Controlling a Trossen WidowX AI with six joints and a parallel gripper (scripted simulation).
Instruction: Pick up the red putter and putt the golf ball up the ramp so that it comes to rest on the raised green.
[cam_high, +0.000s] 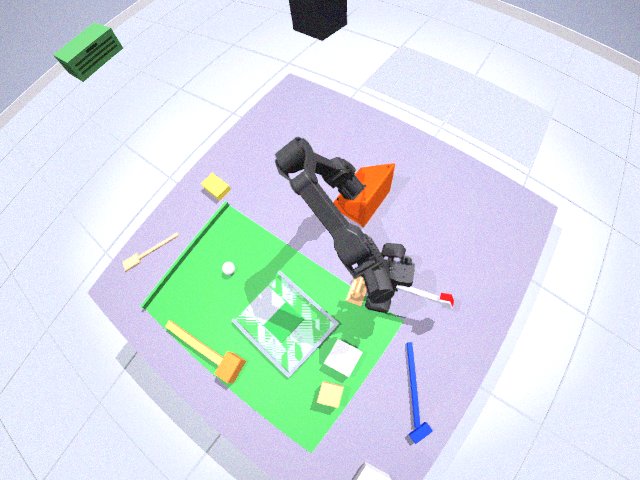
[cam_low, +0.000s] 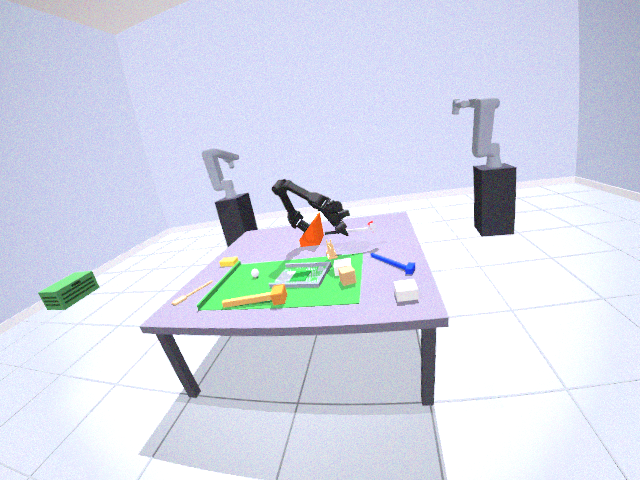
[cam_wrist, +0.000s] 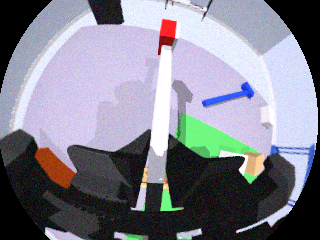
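Right now the red putter is 3 cm to the left of my gripper tip, 3 cm above it and 1 cm behind it. Also, from my gripper tip: blue hammer 24 cm to the left, 19 cm ahead, 8 cm below; tan cube 35 cm ahead, 6 cm below, 5 cm to the left; green mat 31 cm ahead, 27 cm to the right, 9 cm below.
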